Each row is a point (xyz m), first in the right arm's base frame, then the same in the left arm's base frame.
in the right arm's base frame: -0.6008 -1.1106 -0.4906
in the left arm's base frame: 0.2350 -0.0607 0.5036
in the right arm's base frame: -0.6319 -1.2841 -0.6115
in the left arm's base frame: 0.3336 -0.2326 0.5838
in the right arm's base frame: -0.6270 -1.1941 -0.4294
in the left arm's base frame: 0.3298 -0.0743 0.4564
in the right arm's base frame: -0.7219 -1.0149 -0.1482
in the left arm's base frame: 0.3622 0.2465 0.3291
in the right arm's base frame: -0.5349 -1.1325 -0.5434
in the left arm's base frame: 0.1898 -0.1353 0.5007
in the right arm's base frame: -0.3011 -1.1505 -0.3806
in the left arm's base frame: 0.1063 -0.1708 0.2301
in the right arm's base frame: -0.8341 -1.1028 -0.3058
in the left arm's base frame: 0.4420 0.1533 0.5026
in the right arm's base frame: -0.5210 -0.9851 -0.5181
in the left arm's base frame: 0.0881 -0.0248 0.5002
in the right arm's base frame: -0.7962 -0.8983 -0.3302
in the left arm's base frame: 0.2688 0.2660 0.5368
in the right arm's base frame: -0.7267 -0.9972 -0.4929
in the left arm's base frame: 0.2374 0.0769 0.6025
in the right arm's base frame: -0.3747 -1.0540 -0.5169
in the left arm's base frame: 0.0416 -0.1413 0.3981
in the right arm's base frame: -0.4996 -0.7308 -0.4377
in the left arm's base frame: -0.0734 0.1867 0.4724
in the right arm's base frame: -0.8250 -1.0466 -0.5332
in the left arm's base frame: 0.3211 0.0669 0.6839
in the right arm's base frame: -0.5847 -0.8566 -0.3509
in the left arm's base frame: 0.0970 0.1848 0.4330
